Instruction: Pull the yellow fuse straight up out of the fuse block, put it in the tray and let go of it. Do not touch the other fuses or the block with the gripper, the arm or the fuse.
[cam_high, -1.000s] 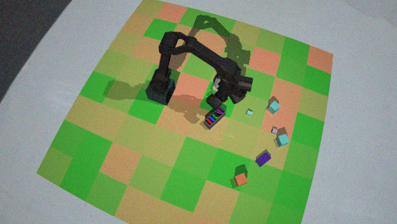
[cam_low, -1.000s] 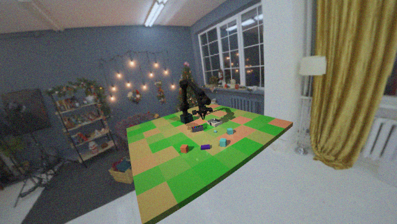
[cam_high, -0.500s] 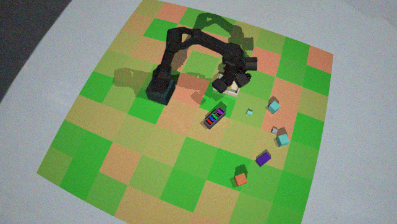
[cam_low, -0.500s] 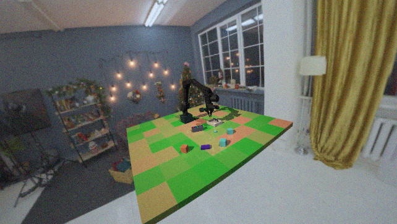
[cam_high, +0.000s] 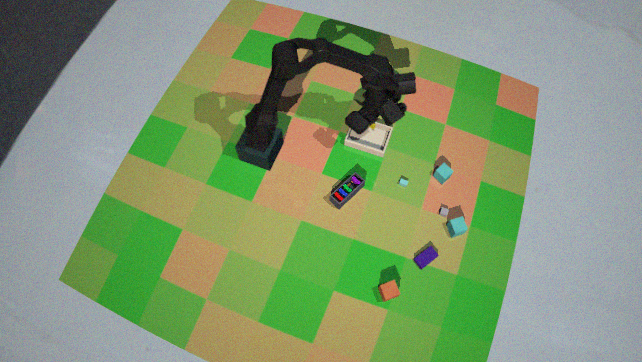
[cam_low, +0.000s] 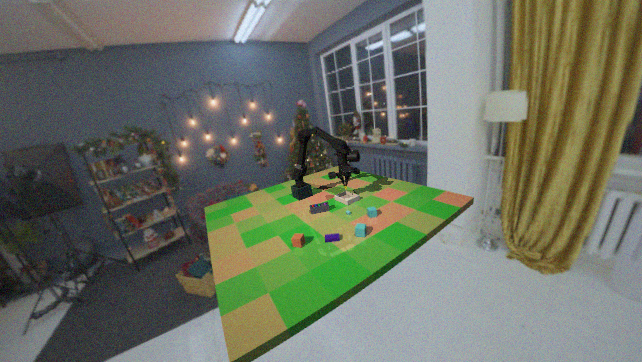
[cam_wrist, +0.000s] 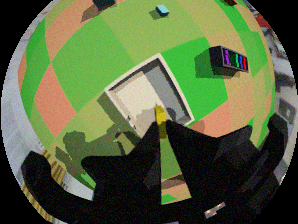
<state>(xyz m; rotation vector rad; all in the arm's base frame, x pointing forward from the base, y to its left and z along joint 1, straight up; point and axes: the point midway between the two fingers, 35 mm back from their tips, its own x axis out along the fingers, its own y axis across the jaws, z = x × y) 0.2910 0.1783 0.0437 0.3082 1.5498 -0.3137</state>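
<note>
Right now my gripper tip is 10 mm above the yellow fuse. Round my gripper tip: white tray (90 mm below); purple block (310 mm to the right, 290 mm ahead, 80 mm below); cyan piece (150 mm ahead, 110 mm to the right, 90 mm below).
</note>
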